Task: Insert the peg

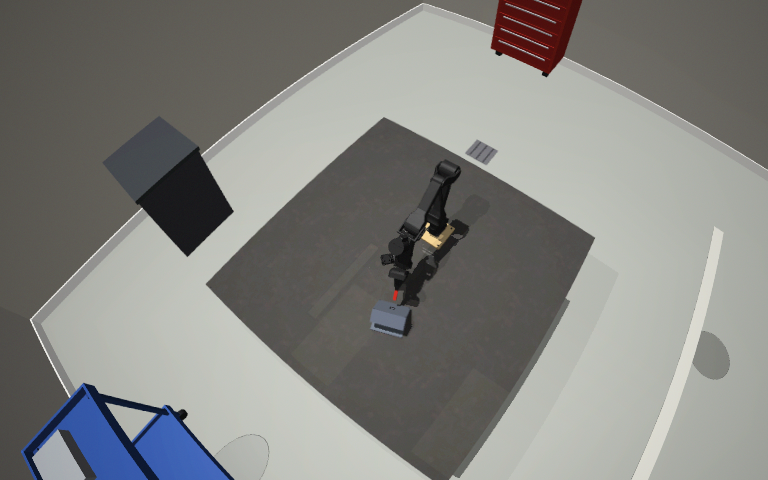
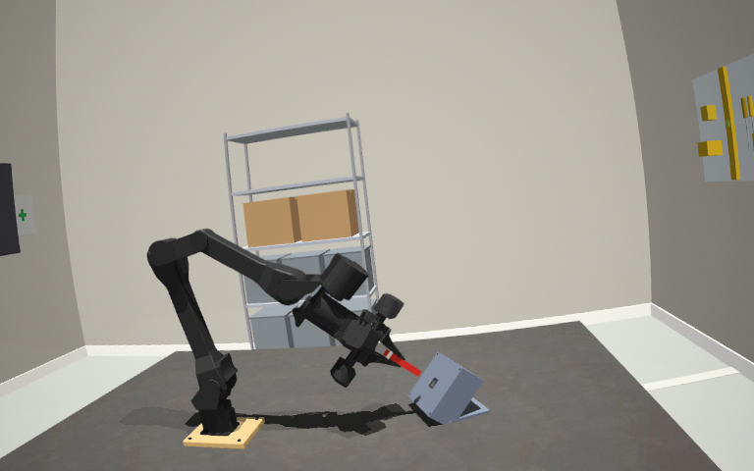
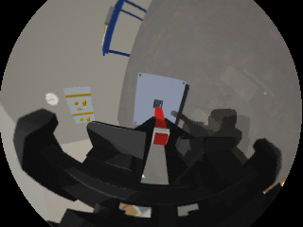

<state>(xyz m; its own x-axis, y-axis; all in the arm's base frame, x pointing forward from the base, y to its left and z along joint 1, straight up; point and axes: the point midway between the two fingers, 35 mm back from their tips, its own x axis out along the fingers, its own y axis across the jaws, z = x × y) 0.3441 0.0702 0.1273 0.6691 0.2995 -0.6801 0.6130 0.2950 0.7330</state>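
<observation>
The grey sloped panel lies 70 mm below my gripper tip, 70 mm ahead of it and 30 mm to the left of it. Also, from my gripper tip: red peg 10 mm behind, 10 mm above.
</observation>
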